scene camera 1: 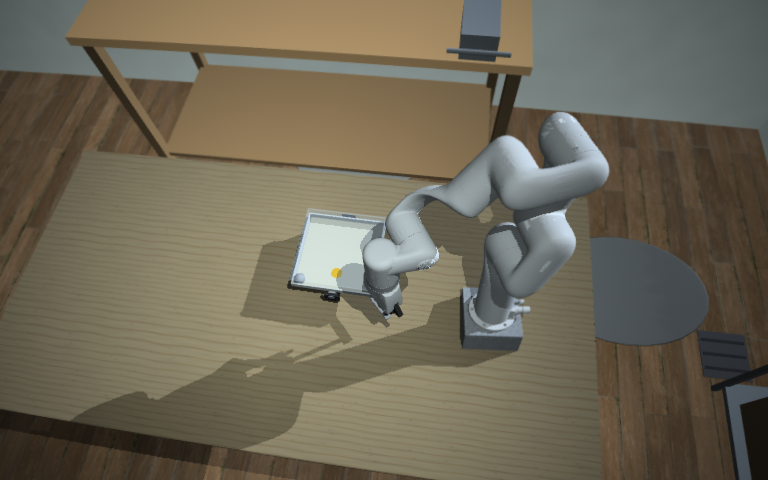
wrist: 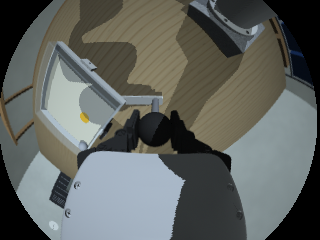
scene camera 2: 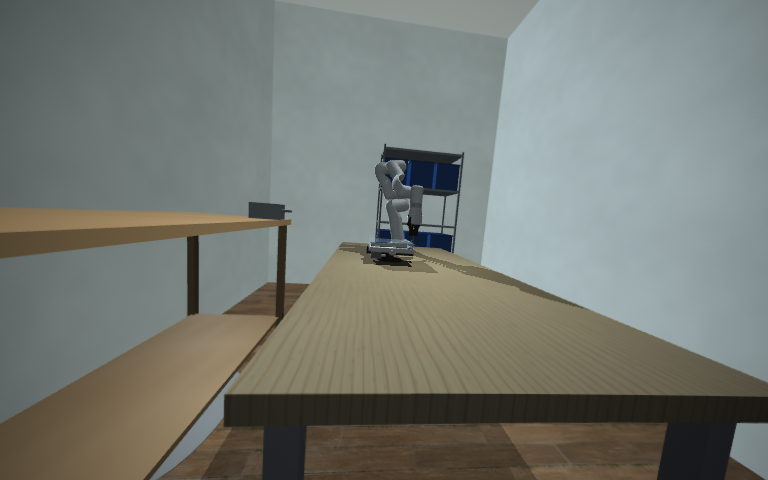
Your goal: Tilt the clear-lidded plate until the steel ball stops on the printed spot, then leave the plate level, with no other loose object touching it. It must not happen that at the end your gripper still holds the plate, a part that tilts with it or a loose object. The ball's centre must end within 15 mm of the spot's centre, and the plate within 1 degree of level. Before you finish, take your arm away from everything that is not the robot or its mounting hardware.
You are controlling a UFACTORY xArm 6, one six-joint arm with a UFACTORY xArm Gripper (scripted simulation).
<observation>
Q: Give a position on a plate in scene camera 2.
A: At 377, 245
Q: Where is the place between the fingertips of the gripper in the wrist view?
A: At 155, 119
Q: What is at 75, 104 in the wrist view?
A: A plate.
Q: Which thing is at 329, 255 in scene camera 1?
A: A plate.
</observation>
